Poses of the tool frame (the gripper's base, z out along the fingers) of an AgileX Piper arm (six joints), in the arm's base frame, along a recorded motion.
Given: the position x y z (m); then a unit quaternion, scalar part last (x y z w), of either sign.
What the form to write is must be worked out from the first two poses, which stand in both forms.
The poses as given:
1: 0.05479 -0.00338 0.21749 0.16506 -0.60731 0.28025 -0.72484
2: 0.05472 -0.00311 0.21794 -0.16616 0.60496 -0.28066 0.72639
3: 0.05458 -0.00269 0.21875 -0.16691 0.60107 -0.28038 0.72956
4: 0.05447 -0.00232 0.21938 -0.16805 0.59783 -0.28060 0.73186
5: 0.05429 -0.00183 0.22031 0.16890 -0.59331 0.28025 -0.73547
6: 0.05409 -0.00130 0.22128 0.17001 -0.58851 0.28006 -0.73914
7: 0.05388 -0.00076 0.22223 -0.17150 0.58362 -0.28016 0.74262
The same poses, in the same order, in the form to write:
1: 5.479 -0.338 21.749 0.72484 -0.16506 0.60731 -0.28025
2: 5.472 -0.311 21.794 0.72639 -0.16616 0.60496 -0.28066
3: 5.458 -0.269 21.875 0.72956 -0.16691 0.60107 -0.28038
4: 5.447 -0.232 21.938 0.73186 -0.16805 0.59783 -0.28060
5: 5.429 -0.183 22.031 0.73547 -0.16890 0.59331 -0.28025
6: 5.409 -0.130 22.128 0.73914 -0.17001 0.58851 -0.28006
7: 5.388 -0.076 22.223 0.74262 -0.17150 0.58362 -0.28016
